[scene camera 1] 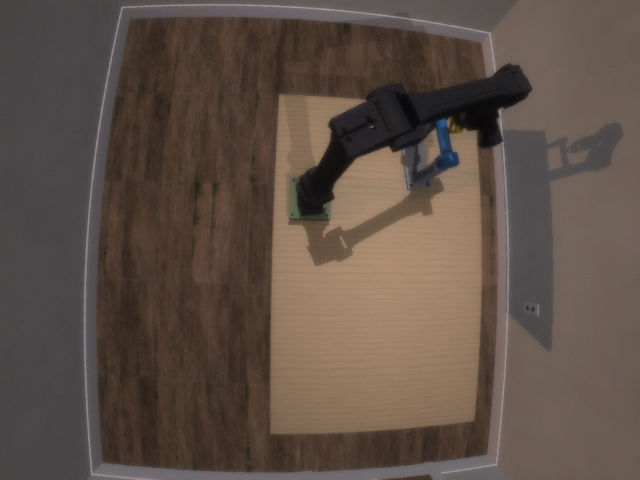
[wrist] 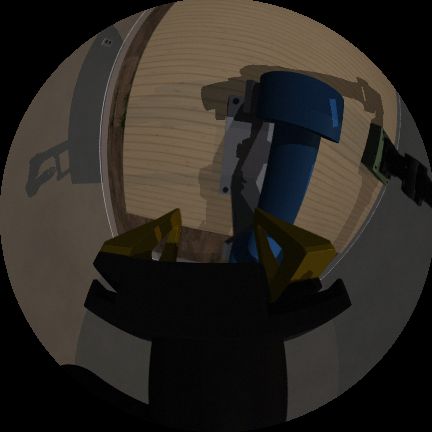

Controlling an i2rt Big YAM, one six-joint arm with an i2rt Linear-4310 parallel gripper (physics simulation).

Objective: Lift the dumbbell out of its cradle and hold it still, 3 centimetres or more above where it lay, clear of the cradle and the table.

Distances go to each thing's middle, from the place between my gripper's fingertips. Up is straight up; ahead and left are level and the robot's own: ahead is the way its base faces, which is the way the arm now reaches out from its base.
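Scene:
The grey cradle [scene camera 1: 418, 173] is 5 cm behind my hand, 2 cm to the right of it and 12 cm below it. Then there's the blue dumbbell [scene camera 1: 447, 159], which is 1 cm below my hand, 2 cm to the right of it and 5 cm behind it. Going by their middles, that dumbbell is the nearest to my hand of the things named here.

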